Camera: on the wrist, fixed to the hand. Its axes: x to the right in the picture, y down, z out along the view.
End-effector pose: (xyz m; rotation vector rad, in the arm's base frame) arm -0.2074 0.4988 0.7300 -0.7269 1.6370 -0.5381
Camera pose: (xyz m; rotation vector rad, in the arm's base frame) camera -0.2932 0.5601 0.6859 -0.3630 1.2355 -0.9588
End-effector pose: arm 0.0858 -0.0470 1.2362 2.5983 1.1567 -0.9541
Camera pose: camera 0.1816 -0.0841 1.2861 -2.2959 -0.8477 1.3424
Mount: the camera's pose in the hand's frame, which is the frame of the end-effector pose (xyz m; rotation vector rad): -0.0049 0.0877 -0.0731 0.5997 -0.1301 -0.0724
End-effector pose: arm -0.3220 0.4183 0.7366 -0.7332 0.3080 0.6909
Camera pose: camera -0.3863 0.4119 0.6424 -0.1269 0.3450 0.5339
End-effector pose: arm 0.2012 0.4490 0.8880 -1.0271 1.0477 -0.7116
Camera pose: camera 0.1318 0.4621 0.7981 -0.5808 0.6238 -0.9322
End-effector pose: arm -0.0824 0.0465 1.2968 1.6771 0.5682 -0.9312
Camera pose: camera 0.0030 0.0898 1.3592 2.1100 0.2715 -1.3438
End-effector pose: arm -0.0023 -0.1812 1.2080 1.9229 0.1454 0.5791
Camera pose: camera -0.0542 -0.1590 1.3074 2.5157 0.3329 0.3822
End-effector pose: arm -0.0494 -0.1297 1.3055 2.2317 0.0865 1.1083
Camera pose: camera -0.1250 -0.1635 1.3842 2.7922 0.4980 0.9809
